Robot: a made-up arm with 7 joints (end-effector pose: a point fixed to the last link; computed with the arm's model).
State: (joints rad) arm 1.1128 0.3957 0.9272 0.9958 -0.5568 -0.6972 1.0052
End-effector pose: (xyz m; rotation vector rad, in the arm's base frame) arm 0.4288 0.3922 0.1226 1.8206 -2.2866 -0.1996
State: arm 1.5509 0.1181 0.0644 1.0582 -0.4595 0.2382 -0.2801
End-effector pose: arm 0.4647 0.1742 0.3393 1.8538 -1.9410 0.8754
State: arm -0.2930 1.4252 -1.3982 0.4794 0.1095 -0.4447 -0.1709
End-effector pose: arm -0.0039 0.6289 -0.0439 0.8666 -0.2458 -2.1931
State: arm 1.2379 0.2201 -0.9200 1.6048 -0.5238 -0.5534 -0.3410
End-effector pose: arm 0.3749 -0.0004 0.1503 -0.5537 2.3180 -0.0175
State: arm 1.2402 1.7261 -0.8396 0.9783 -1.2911 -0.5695 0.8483
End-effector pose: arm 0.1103 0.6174 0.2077 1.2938 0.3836 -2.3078
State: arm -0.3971 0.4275 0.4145 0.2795 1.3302 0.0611 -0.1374
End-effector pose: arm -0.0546 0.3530 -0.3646 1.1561 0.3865 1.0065
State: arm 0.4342 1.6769 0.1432 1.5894 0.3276 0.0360 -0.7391
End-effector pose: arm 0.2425 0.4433 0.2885 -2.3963 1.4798 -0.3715
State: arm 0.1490 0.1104 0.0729 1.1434 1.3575 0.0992 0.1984
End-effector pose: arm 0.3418 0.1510 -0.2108 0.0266 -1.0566 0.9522
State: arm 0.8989 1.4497 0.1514 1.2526 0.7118 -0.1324 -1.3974
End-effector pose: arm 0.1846 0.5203 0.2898 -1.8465 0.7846 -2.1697
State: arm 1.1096 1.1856 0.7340 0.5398 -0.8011 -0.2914 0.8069
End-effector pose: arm 0.2280 0.6282 0.1614 2.0171 -1.1896 -0.2544
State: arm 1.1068 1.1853 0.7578 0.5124 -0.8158 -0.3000 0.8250
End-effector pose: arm 0.2285 0.6294 0.1544 1.9786 -1.1955 -0.2568
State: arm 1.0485 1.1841 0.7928 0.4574 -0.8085 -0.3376 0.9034
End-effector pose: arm 0.2332 0.6287 0.1302 1.8530 -1.2254 -0.3395
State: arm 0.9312 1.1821 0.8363 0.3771 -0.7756 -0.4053 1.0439
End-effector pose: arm 0.2370 0.6243 0.0883 1.6356 -1.2664 -0.4890
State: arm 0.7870 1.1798 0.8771 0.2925 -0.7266 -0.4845 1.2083
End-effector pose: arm 0.2326 0.6167 0.0405 1.3819 -1.2925 -0.6428
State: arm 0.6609 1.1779 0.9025 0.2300 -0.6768 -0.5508 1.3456
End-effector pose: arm 0.2215 0.6092 0.0029 1.1733 -1.2965 -0.7550
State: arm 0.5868 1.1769 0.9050 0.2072 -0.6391 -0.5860 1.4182
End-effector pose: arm 0.2126 0.6053 -0.0154 1.0677 -1.2888 -0.8163
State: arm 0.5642 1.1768 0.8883 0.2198 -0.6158 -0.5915 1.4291
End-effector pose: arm 0.2104 0.6052 -0.0170 1.0579 -1.2804 -0.8421
